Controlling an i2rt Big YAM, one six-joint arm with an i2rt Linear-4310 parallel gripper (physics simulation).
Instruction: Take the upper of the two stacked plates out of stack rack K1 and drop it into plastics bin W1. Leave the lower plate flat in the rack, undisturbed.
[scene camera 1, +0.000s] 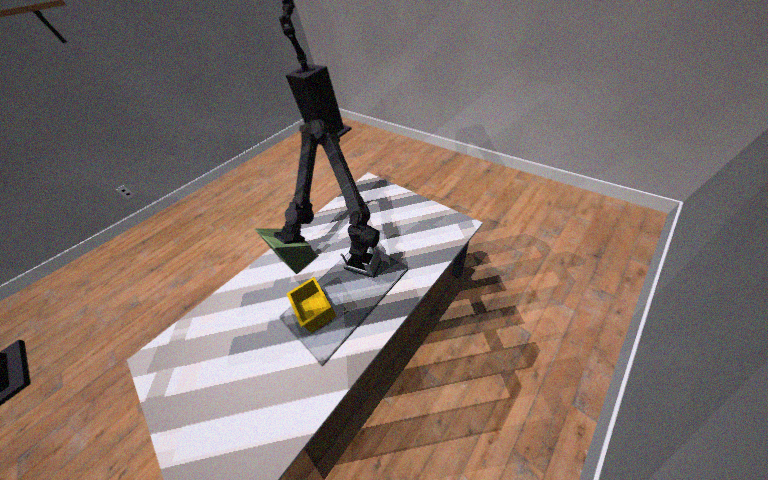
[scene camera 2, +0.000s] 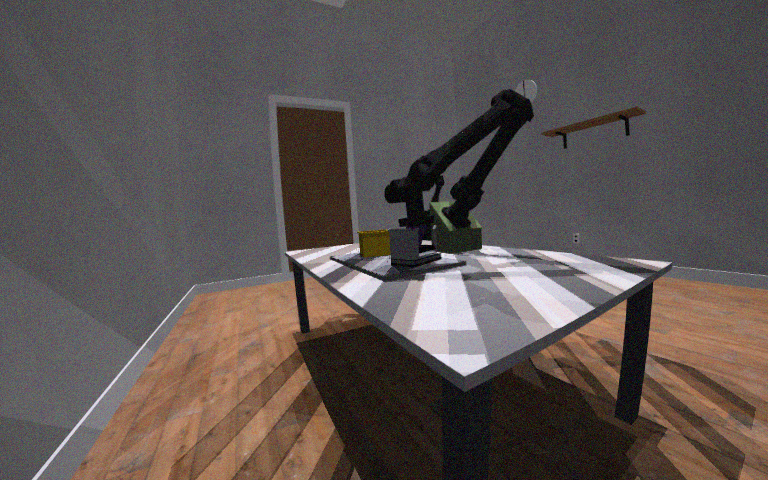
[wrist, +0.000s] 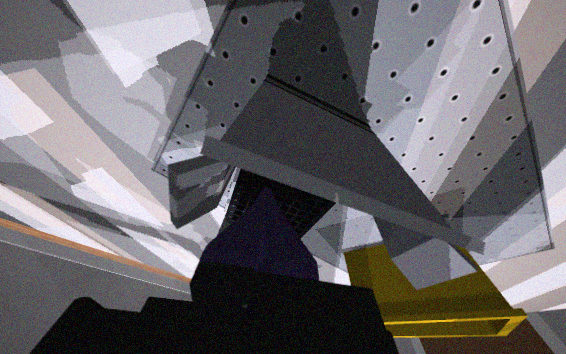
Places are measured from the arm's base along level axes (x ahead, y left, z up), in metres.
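Where they show: gripper, between the fingertips: (scene camera 1: 363, 256) (scene camera 2: 419, 247) (wrist: 265, 193); arm's base, origin of its link: (scene camera 1: 289, 238) (scene camera 2: 455, 218).
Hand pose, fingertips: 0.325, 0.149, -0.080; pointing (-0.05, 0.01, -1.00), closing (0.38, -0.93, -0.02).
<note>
Things, the pixels of their top centre, and the offset from my fingertips, as dx, dy, dz. "*": a spot on its surface instead. Level surfaces: height alone.
- Stack rack K1, centre of its top: (wrist: 274, 294) (scene camera 2: 414, 226) (scene camera 1: 357, 250) +0.001, -0.017, +0.068
- Black gridded plate surface, a spot on its surface: (wrist: 307, 212) * +0.005, -0.043, +0.000
- yellow bin, centre of its top: (wrist: 430, 330) (scene camera 2: 378, 230) (scene camera 1: 308, 299) -0.022, -0.302, +0.048
- grey perforated board, centre of its top: (wrist: 381, 215) (scene camera 2: 387, 258) (scene camera 1: 345, 291) +0.024, -0.169, -0.051
- striped table, height of its surface: dz -0.065
Stack rack K1 (scene camera 1: 353, 270) (scene camera 2: 404, 246) (wrist: 300, 179) is grey with a raised bar and side walls. Black gridded plate surface (wrist: 307, 212) shows inside it in the wrist view; I cannot tell the upper plate from the lower one. My gripper (wrist: 265, 193) is shut, its purple fingers together, with the tips over the plate area and hiding part of it. I see no plate held between them. In both scene views the wrist and the rack hide most of the fingers. The yellow bin (scene camera 1: 311, 305) (scene camera 2: 374, 243) (wrist: 425, 280), which I take for W1, stands upright beside the rack.
Rack and bin stand on a grey perforated board (scene camera 1: 322, 349) (scene camera 2: 368, 267) (wrist: 450, 85) on the striped table (scene camera 1: 226, 401) (scene camera 2: 441, 311). The arm's base sits on a green wedge-shaped block (scene camera 1: 297, 260) (scene camera 2: 461, 240) near them. The arm folds high above the table.
</note>
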